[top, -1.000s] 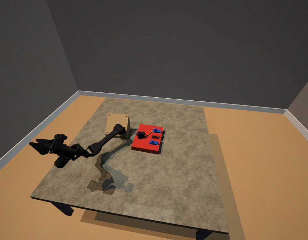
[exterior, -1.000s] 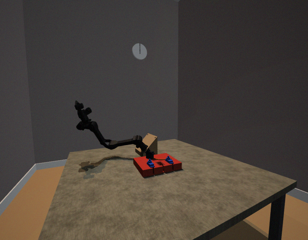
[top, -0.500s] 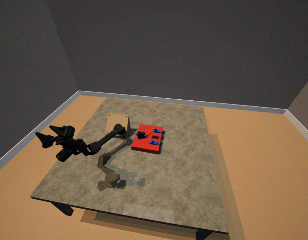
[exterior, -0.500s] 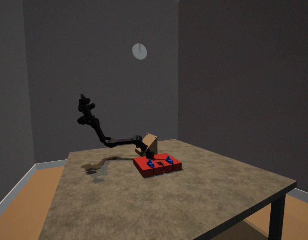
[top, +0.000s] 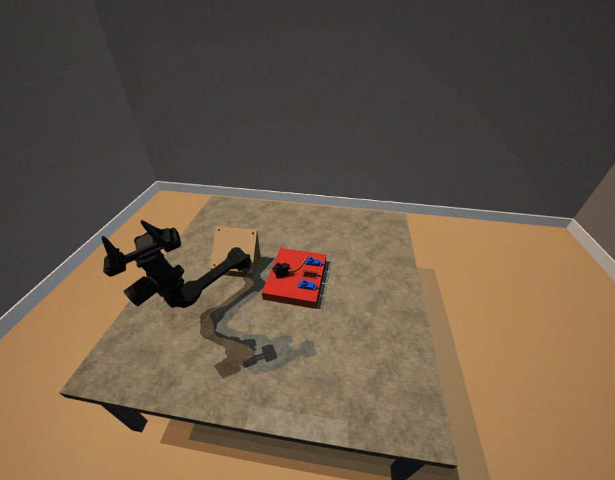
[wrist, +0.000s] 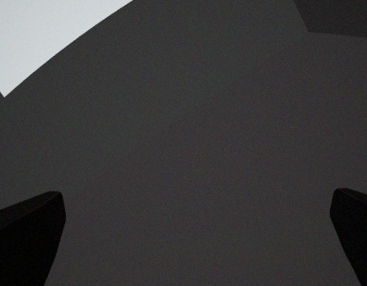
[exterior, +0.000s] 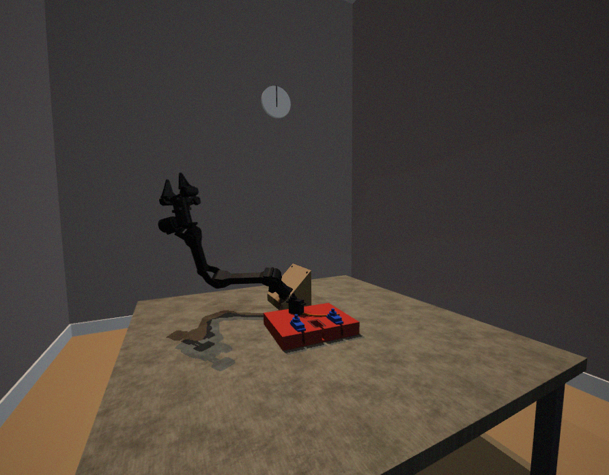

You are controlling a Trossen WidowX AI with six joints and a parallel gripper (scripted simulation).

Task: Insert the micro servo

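Now: the red deck 58 cm below my gripper tip, 44 cm to the left of it and 30 cm ahead of it.
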